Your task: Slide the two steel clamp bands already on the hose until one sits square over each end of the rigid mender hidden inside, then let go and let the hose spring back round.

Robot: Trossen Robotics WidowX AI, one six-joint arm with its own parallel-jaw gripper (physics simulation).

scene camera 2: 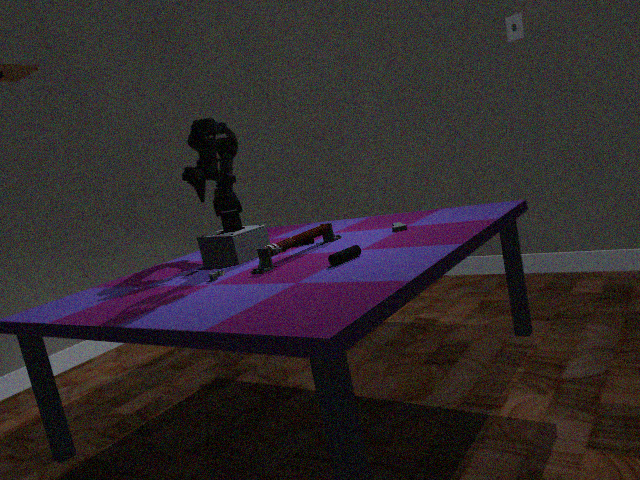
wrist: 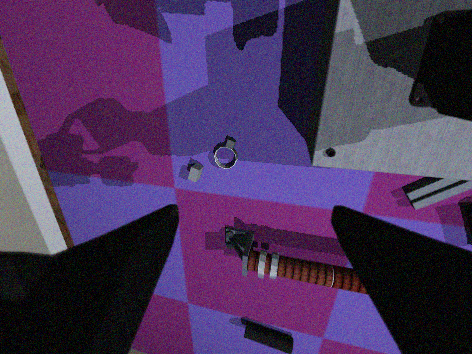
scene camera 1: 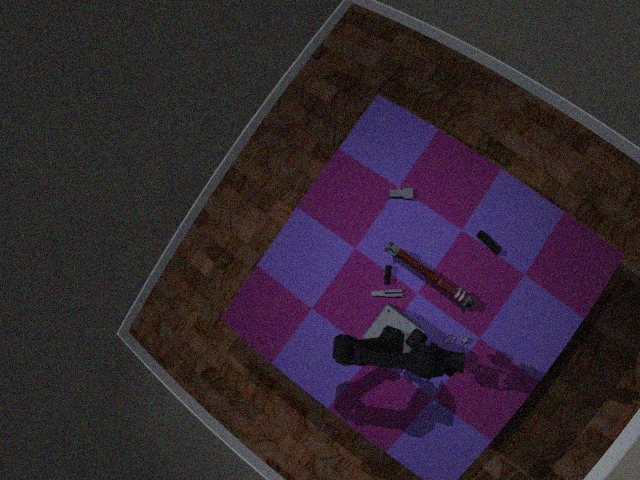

Scene:
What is my gripper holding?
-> Nothing.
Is my gripper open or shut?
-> Open.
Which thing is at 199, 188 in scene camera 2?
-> My gripper.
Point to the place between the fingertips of my gripper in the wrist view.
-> At 255, 213

